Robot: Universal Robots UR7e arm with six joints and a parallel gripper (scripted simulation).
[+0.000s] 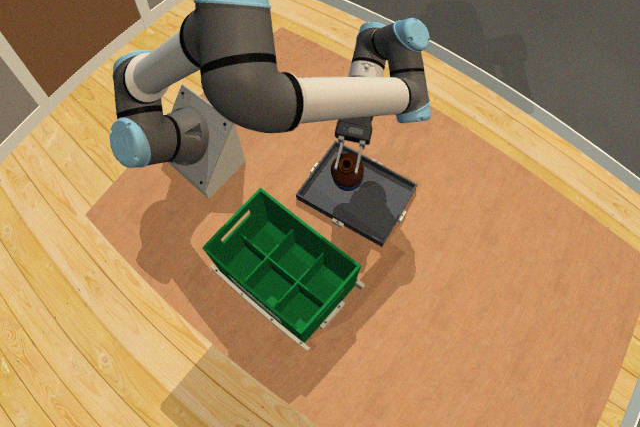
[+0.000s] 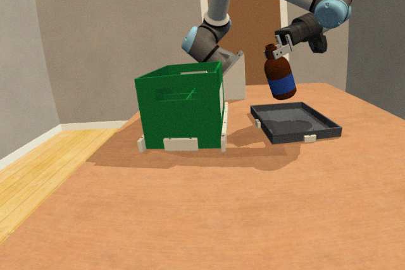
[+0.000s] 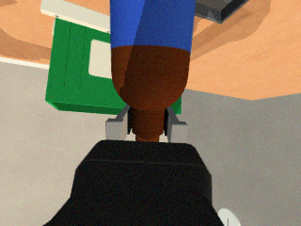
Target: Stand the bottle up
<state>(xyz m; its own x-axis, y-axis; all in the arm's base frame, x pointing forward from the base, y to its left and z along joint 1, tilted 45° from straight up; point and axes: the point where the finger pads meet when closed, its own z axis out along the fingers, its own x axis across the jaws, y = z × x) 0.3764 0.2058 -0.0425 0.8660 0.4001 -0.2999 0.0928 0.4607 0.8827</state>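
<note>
The bottle lies 1 cm behind my hand, 1 cm to the left of it and 5 cm below it. From my hand the other things lie so: green crate: 4 cm ahead, 24 cm to the right, 12 cm below; then dark grey tray: 1 cm ahead, 5 cm to the left, 19 cm below.
</note>
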